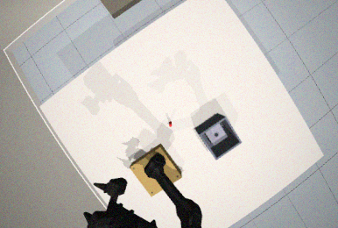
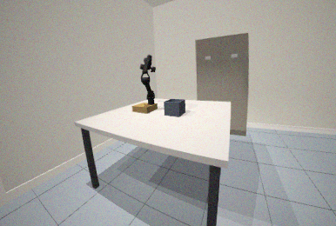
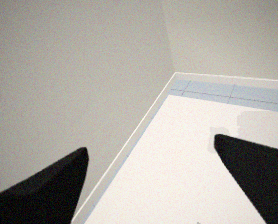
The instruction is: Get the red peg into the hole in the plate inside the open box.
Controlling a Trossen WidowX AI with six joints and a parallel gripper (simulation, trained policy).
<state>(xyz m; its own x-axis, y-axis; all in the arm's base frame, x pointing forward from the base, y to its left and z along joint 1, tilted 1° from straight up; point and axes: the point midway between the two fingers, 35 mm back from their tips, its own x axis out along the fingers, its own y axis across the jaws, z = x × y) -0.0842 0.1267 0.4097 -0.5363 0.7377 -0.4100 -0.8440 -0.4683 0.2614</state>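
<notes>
Now: gripper tip 420 mm above the red peg, 290 mm short of it and 70 mm to the left of it. Also, from my gripper tip: pale plate (430 mm ahead, 410 mm below, 280 mm to the right).
</notes>
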